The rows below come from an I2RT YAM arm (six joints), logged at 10 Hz.
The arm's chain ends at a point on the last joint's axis. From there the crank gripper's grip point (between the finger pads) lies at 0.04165 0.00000 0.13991 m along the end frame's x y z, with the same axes.
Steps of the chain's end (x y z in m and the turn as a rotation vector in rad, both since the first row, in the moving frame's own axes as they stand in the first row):
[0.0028 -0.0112 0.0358 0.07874 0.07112 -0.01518]
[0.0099 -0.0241 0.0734 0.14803 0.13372 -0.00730]
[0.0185 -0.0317 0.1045 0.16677 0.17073 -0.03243]
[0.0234 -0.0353 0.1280 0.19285 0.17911 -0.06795]
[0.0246 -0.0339 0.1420 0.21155 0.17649 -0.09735]
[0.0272 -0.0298 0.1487 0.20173 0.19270 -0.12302]
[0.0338 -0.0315 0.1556 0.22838 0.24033 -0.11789]
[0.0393 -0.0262 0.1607 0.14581 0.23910 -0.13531]
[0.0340 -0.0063 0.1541 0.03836 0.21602 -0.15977]
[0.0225 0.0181 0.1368 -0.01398 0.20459 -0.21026]
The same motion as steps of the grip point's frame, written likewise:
[0.0125 -0.0228 0.0320 0.07874 0.07112 -0.01518]
[0.0280 -0.0446 0.0651 0.14803 0.13372 -0.00730]
[0.0412 -0.0559 0.0934 0.16677 0.17073 -0.03243]
[0.0465 -0.0649 0.1155 0.19285 0.17911 -0.06795]
[0.0467 -0.0675 0.1291 0.21155 0.17649 -0.09735]
[0.0509 -0.0635 0.1349 0.20173 0.19270 -0.12302]
[0.0634 -0.0684 0.1376 0.22838 0.24033 -0.11789]
[0.0693 -0.0533 0.1451 0.14581 0.23910 -0.13531]
[0.0619 -0.0204 0.1417 0.03836 0.21602 -0.15977]
[0.0491 0.0083 0.1255 -0.01398 0.20459 -0.21026]

